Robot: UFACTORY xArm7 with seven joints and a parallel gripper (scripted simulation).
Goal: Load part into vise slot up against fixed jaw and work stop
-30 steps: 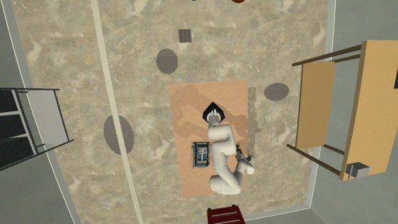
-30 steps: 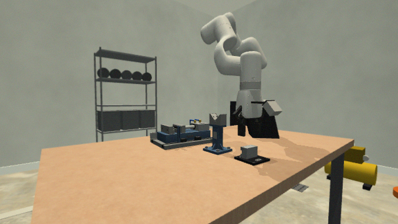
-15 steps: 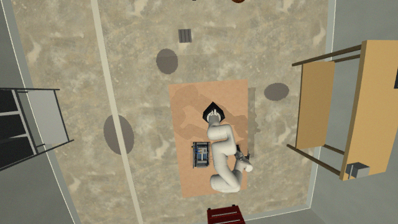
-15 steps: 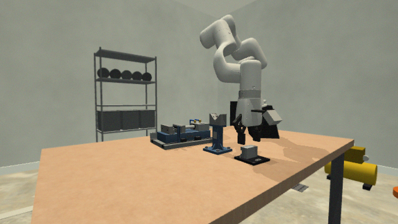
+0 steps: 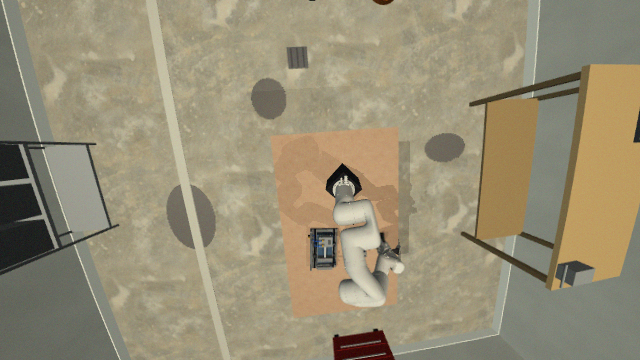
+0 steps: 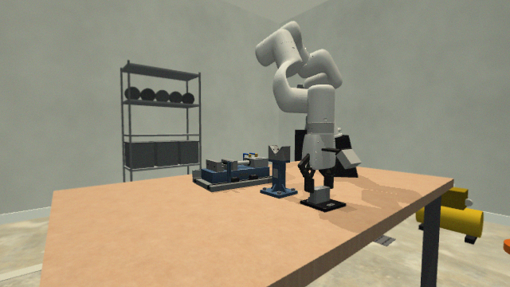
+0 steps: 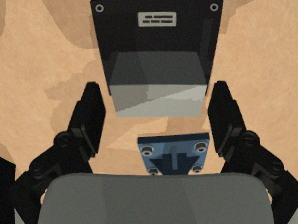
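My hand is 2 cm above the grey block. The rest, counted from my hand: black infeed plate 5 cm below, 1 cm to the left; then work stop 34 cm to the right, 10 cm ahead, 4 cm above; then grey V-block 13 cm to the right, 8 cm above, 1 cm ahead.
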